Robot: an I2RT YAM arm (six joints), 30 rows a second.
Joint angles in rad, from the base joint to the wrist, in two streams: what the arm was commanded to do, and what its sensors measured. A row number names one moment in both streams.
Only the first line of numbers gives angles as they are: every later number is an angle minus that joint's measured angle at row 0.
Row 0, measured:
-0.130 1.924 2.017 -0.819 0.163 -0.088
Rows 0 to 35, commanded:
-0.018 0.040 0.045 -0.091 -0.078 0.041
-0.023 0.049 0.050 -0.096 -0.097 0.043
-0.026 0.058 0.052 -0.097 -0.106 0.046
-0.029 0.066 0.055 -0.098 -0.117 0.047
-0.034 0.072 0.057 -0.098 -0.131 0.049
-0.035 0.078 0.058 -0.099 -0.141 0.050
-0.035 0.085 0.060 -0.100 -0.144 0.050
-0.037 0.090 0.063 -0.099 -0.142 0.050
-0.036 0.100 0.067 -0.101 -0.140 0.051
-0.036 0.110 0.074 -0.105 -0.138 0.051
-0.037 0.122 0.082 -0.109 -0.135 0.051
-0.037 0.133 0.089 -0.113 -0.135 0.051
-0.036 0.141 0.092 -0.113 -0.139 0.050
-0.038 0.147 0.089 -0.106 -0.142 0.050
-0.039 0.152 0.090 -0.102 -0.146 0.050
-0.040 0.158 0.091 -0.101 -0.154 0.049
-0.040 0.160 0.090 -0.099 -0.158 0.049
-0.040 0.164 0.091 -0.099 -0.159 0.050
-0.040 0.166 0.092 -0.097 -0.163 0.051
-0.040 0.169 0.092 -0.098 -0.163 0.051
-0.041 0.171 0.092 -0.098 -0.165 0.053
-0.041 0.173 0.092 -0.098 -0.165 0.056
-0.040 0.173 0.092 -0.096 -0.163 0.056
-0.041 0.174 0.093 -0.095 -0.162 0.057
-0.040 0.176 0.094 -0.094 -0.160 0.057
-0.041 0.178 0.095 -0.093 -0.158 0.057
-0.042 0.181 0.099 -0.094 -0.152 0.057
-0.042 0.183 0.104 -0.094 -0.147 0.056
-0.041 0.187 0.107 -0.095 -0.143 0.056
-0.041 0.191 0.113 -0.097 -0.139 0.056
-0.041 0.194 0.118 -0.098 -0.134 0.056
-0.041 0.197 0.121 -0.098 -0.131 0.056
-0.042 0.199 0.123 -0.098 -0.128 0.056
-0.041 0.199 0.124 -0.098 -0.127 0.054
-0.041 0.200 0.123 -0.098 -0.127 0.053
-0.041 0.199 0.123 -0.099 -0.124 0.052
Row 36, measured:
-0.036 0.180 0.082 -0.067 -0.137 0.042
